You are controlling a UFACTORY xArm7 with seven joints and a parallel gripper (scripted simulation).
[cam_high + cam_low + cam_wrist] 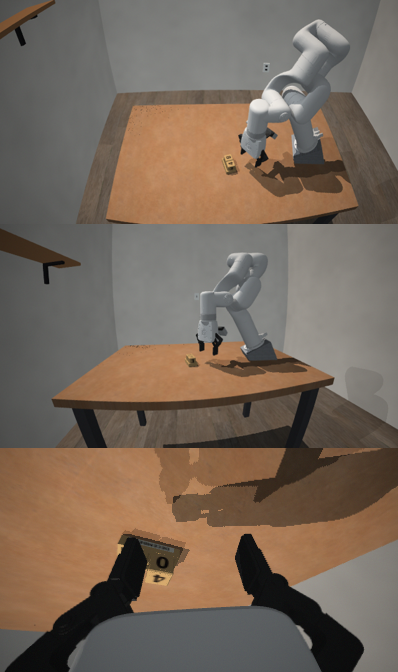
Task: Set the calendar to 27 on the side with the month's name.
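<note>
Now: the wooden digit cube 8 cm ahead of my hand, 1 cm to the left of it and 4 cm below it. Round my hand: wooden calendar tray: 9 cm ahead, 6 cm below.
</note>
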